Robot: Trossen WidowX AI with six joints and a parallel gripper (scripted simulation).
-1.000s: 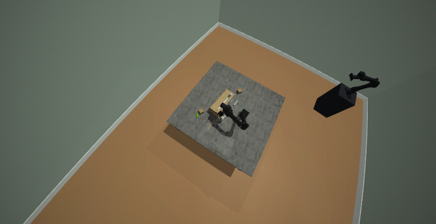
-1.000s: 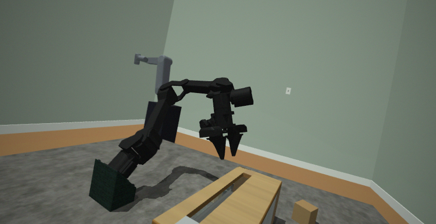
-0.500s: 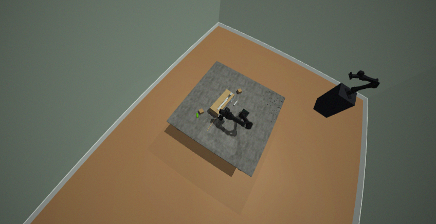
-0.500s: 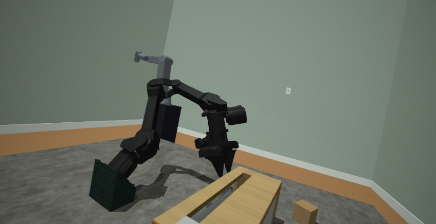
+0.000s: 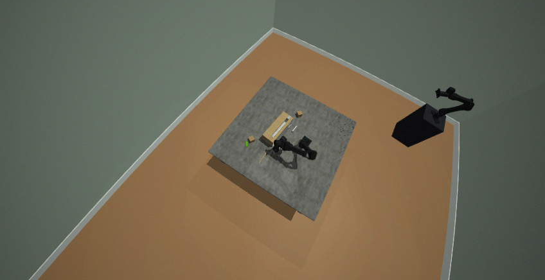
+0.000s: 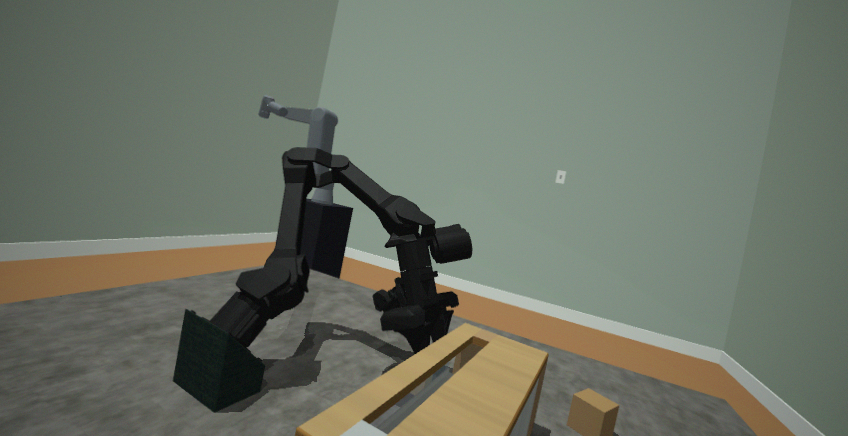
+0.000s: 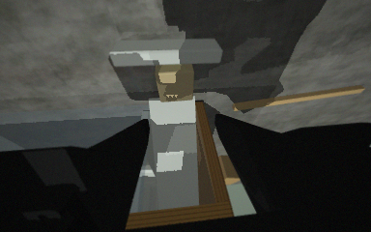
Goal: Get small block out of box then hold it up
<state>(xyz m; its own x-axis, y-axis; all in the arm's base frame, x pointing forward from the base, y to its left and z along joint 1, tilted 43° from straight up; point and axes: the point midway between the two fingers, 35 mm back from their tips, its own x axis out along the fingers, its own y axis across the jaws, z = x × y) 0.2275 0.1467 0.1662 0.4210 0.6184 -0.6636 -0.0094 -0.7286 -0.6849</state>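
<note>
Now: gripper tip 40 mm above the tan block and 10 mm past it. Round my gripper tip: thin stick: 170 mm to the left, 60 mm below, 40 mm ahead; wooden box: 160 mm to the right, 60 mm ahead.
</note>
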